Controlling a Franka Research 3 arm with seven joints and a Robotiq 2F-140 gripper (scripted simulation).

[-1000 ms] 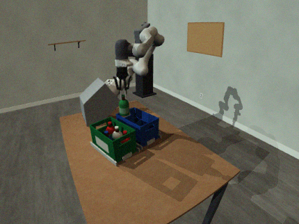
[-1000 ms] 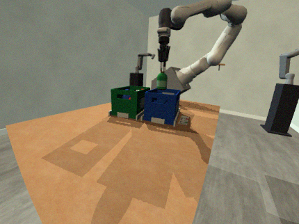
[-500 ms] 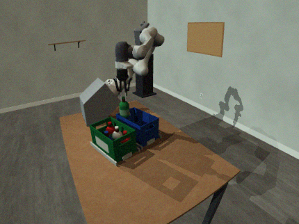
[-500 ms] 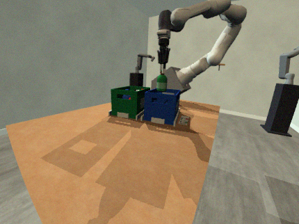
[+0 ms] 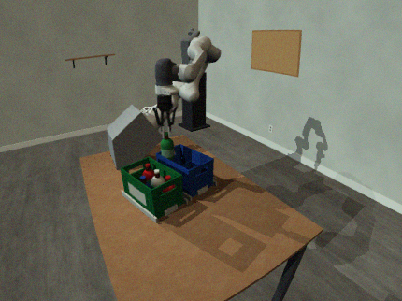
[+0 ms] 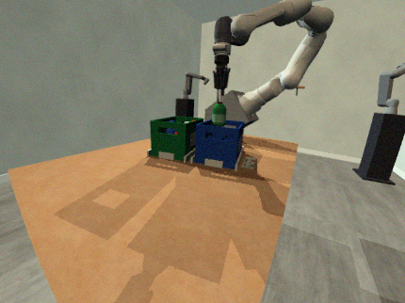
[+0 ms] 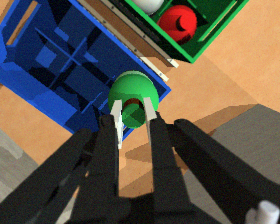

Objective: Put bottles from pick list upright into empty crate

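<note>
My gripper is now 8 cm above the green bottle. From my hand the other things lie so: white bottle 22 cm below, 13 cm to the right, 11 cm ahead; then green crate 22 cm below, 17 cm to the right, 12 cm ahead; then blue crate 22 cm below, 8 cm ahead, 6 cm to the left.
</note>
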